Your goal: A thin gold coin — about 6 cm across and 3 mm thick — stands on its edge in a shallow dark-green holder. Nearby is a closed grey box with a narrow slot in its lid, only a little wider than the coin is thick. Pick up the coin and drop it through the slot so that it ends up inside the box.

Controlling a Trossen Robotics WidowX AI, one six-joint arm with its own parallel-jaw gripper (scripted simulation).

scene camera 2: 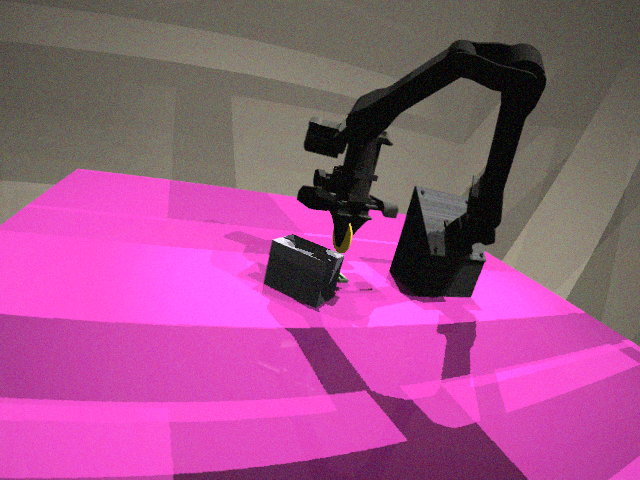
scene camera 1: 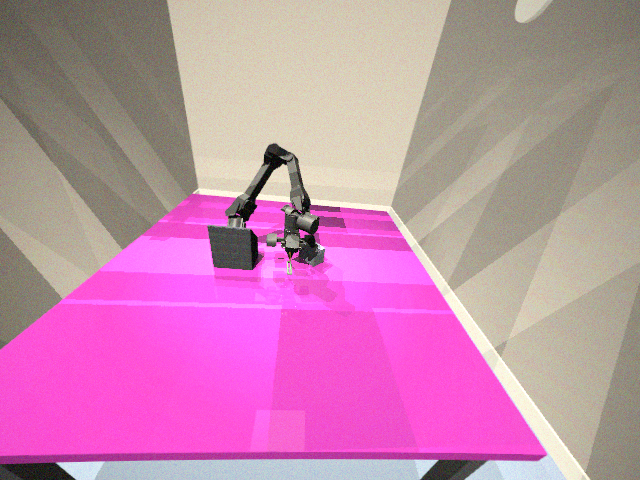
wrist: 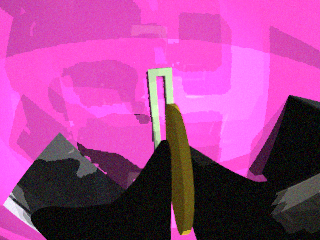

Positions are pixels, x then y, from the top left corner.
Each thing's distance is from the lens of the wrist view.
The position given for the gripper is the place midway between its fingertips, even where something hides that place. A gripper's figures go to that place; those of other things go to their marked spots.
gripper (wrist: 170,146): 0.10 m
gold coin (wrist: 183,205): 0.06 m
